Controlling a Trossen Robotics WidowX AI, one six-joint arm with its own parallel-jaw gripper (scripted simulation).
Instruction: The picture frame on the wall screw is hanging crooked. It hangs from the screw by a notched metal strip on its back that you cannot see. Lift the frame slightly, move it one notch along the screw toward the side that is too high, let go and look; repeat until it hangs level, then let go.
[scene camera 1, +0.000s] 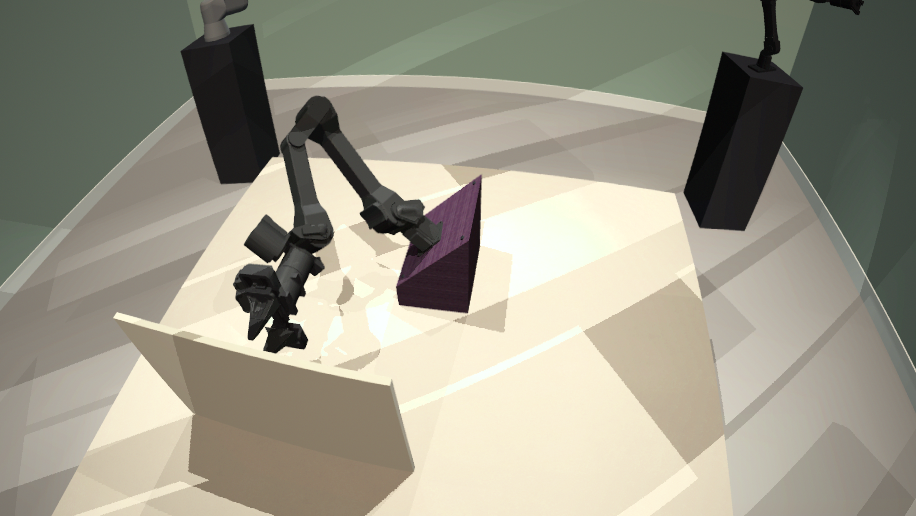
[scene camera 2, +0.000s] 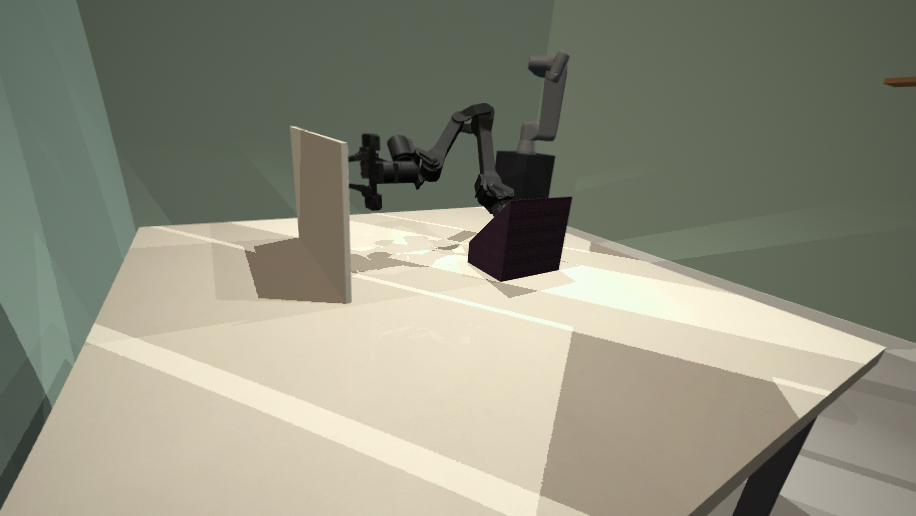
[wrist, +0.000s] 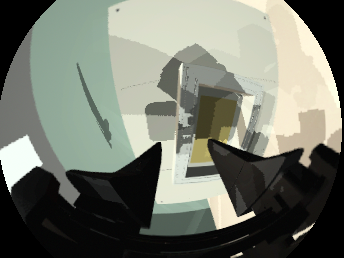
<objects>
gripper: scene camera 1 256, 350; scene camera 2; wrist
picture frame: wrist 211, 103; not seen in scene camera 1 (hidden by a wall panel); not seen in scene camera 2 (hidden by a wall panel)
same spot on gripper: (wrist: 253, 183) = (scene camera 2: 363, 185)
</objects>
